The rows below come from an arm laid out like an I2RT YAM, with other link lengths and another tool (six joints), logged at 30 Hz.
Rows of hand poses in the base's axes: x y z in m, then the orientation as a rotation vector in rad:
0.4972 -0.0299 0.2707 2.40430 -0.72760 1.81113
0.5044 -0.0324 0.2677 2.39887 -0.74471 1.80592
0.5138 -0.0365 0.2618 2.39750 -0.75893 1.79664
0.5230 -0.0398 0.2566 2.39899 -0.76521 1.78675
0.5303 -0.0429 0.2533 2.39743 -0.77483 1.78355
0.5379 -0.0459 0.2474 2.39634 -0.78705 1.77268
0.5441 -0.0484 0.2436 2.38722 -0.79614 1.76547
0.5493 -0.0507 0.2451 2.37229 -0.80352 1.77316
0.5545 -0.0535 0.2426 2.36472 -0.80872 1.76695
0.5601 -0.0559 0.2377 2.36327 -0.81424 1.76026
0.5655 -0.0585 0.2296 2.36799 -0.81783 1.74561
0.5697 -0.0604 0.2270 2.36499 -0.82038 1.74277
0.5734 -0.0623 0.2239 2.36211 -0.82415 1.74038
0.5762 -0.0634 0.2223 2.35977 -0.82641 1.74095
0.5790 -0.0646 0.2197 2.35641 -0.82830 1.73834
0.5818 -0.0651 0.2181 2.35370 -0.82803 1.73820
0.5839 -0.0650 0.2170 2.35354 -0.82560 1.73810
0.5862 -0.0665 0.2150 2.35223 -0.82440 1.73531
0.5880 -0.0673 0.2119 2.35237 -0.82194 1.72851
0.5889 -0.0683 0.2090 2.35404 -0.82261 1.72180
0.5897 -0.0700 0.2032 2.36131 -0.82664 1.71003
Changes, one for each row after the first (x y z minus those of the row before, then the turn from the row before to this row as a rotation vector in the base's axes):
0.0072 -0.0025 -0.0030 0.00474 0.00105 -0.01132
0.0094 -0.0041 -0.0059 0.00449 0.00463 -0.00922
0.0092 -0.0033 -0.0052 0.00165 0.00616 -0.00481
0.0073 -0.0031 -0.0033 0.00358 0.00102 -0.00552
0.0076 -0.0030 -0.0059 0.00326 0.00584 -0.00880
0.0062 -0.0025 -0.0038 -0.00236 0.00229 -0.01126
0.0052 -0.0023 0.0015 -0.00283 -0.00831 -0.00901
0.0052 -0.0028 -0.0025 -0.00325 0.00222 -0.00862
0.0056 -0.0024 -0.0049 0.00055 0.00359 -0.00519
0.0054 -0.0026 -0.0081 0.00118 0.01006 -0.00352
0.0042 -0.0019 -0.0026 -0.00109 0.00109 -0.00371
0.0037 -0.0019 -0.0031 -0.00020 0.00070 -0.00392
0.0028 -0.0011 -0.0016 0.00001 -0.00100 -0.00203
0.0028 -0.0012 -0.0026 -0.00162 0.00095 -0.00362
0.0028 -0.0005 -0.0016 -0.00185 -0.00034 -0.00160
0.0021 0.0001 -0.0011 -0.00153 0.00029 0.00074
0.0023 -0.0015 -0.0020 -0.00219 0.00174 -0.00134
0.0018 -0.0008 -0.0031 -0.00303 0.00476 -0.00141
0.0009 -0.0010 -0.0029 -0.00024 0.00464 -0.00157
0.0008 -0.0017 -0.0058 0.00394 0.00856 -0.00114

